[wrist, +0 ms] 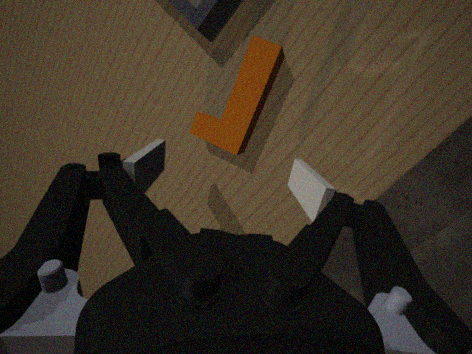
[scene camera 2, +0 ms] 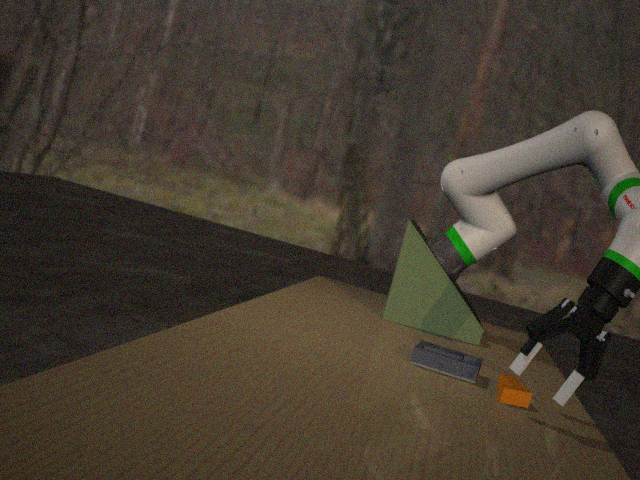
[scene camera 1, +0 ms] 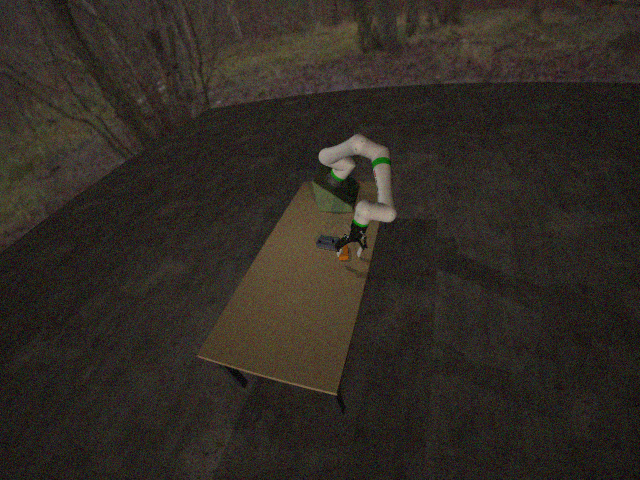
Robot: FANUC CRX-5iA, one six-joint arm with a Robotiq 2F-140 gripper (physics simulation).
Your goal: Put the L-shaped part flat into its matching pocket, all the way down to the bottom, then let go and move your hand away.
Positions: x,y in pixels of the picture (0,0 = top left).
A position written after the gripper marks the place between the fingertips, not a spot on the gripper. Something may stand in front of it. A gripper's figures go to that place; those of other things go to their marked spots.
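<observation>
An orange L-shaped part (scene camera 2: 511,391) sits 1.19 m from the lens, while the gripper (scene camera 2: 536,387) is 1.20 m from the lens.
</observation>
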